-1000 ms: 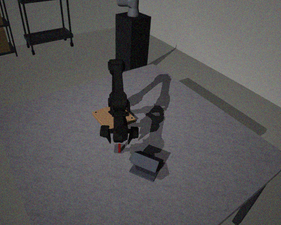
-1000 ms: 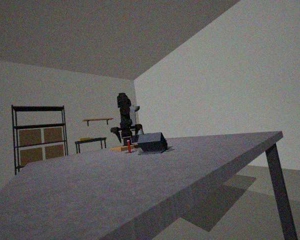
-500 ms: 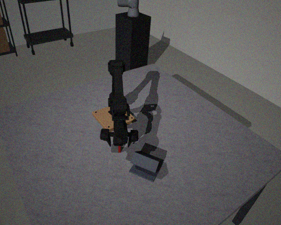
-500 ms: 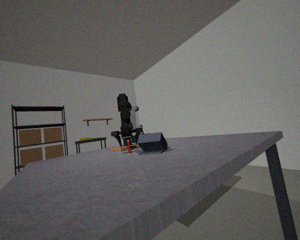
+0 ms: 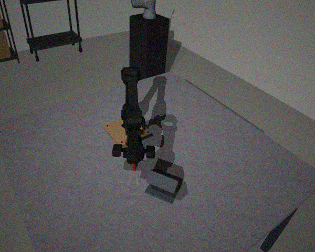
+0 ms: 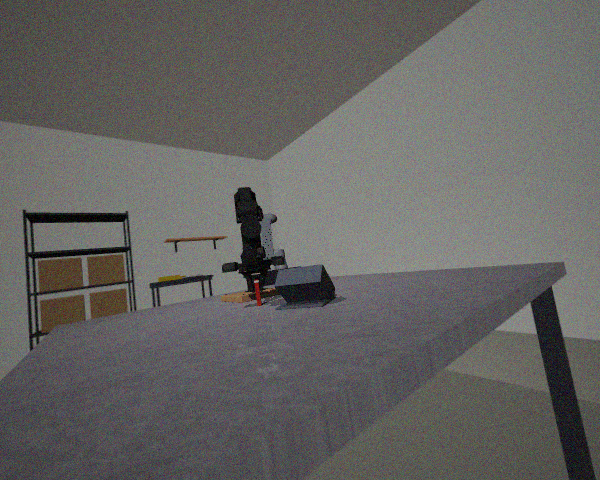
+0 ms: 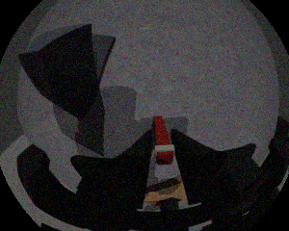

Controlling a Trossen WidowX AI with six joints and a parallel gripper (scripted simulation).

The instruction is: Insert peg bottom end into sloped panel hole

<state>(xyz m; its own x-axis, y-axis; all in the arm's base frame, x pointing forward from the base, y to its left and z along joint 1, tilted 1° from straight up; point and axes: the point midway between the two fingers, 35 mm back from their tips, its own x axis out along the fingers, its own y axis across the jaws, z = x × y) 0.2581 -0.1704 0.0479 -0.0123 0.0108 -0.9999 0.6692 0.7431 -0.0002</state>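
Now: gripper tip 170 mm short of the dark sloped panel and 40 mm to the right of it. Round my gripper tip: red peg: 20 mm above.
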